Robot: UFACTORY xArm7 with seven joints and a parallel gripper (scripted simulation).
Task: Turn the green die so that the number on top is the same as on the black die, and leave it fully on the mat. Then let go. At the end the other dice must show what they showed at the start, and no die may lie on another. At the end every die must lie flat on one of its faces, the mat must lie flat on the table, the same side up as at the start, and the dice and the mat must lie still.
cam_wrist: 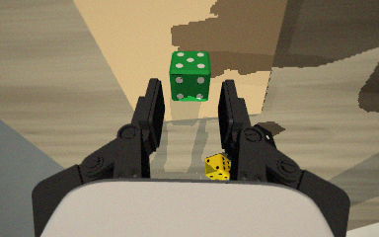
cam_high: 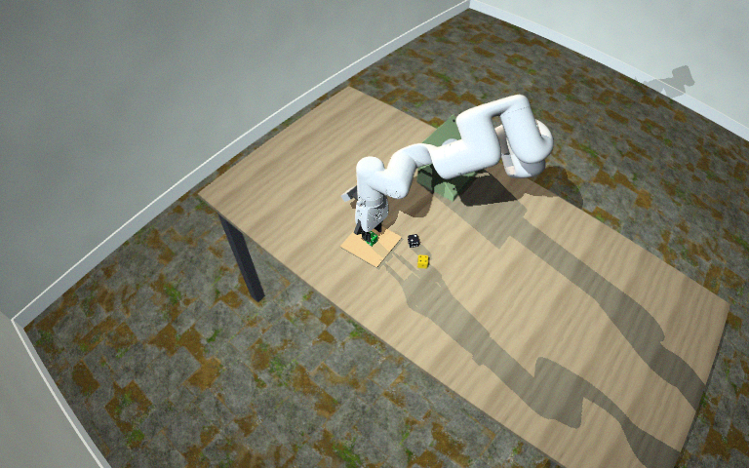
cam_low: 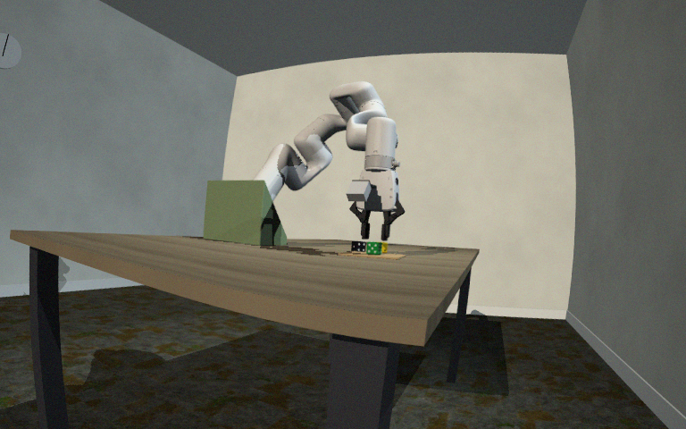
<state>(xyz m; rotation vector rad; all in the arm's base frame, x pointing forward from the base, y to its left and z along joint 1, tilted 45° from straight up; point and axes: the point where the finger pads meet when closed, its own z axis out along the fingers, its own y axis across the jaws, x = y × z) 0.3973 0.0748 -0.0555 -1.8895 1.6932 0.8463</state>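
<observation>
Now: the green die 4 cm below my hand. Round my hand: black die 9 cm behind, 10 cm to the left, 4 cm below; then yellow die 5 cm behind, 17 cm to the left, 4 cm below; then tan mat 6 cm below.
</observation>
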